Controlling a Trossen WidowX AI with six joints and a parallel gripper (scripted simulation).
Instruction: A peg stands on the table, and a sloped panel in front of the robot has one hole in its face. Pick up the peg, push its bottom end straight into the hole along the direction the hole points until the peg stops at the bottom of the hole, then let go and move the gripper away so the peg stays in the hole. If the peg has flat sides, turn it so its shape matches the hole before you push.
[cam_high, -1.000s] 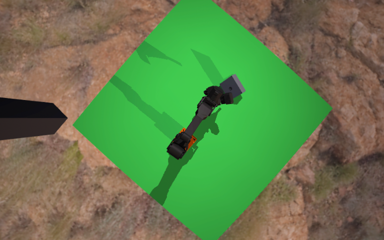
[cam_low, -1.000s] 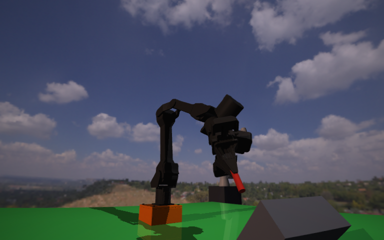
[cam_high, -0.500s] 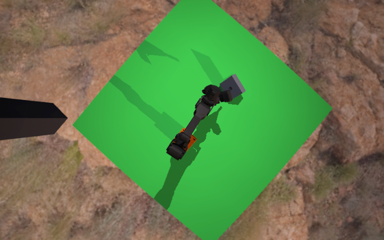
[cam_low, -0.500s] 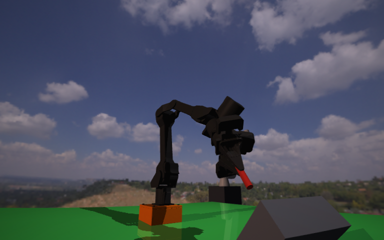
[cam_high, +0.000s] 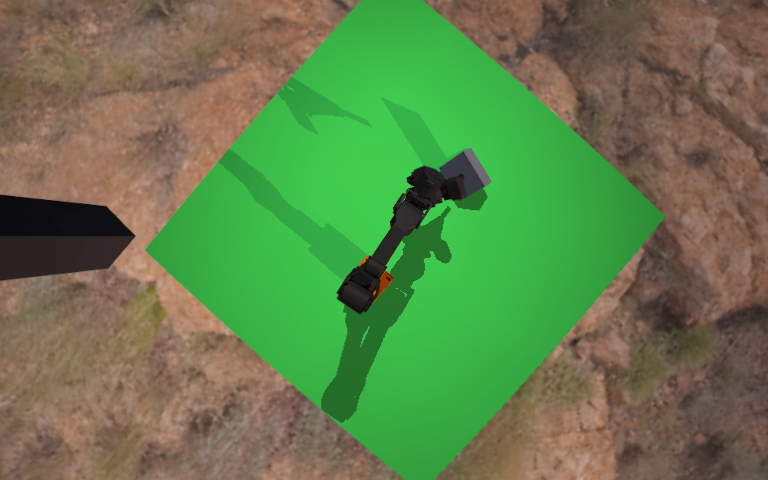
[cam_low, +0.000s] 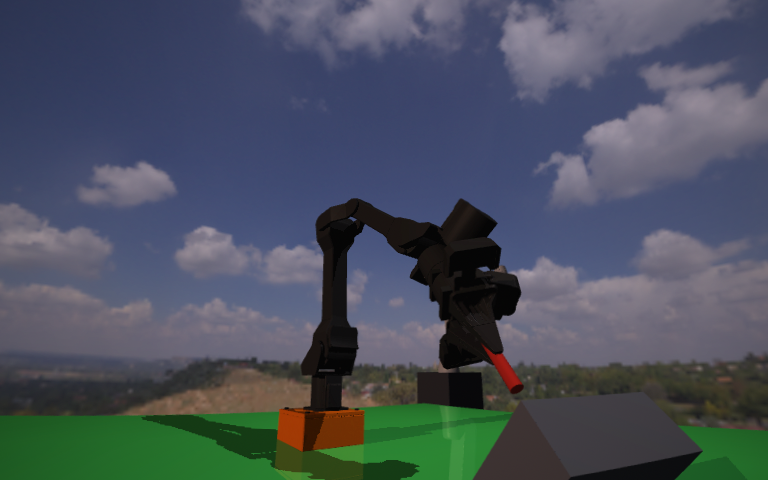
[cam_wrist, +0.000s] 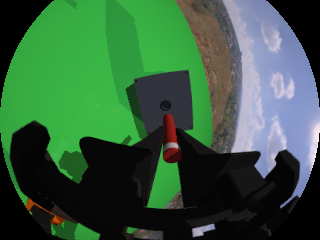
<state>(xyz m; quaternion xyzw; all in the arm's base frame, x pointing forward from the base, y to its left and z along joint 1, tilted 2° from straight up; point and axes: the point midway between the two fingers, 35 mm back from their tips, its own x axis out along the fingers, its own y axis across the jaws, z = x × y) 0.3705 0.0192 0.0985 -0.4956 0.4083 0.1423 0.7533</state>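
My gripper tip is 8 cm short of the sloped dark grey panel, 2 cm to the left of it and 9 cm above it. Round my gripper tip: round red peg (1 cm behind, 1 cm above).
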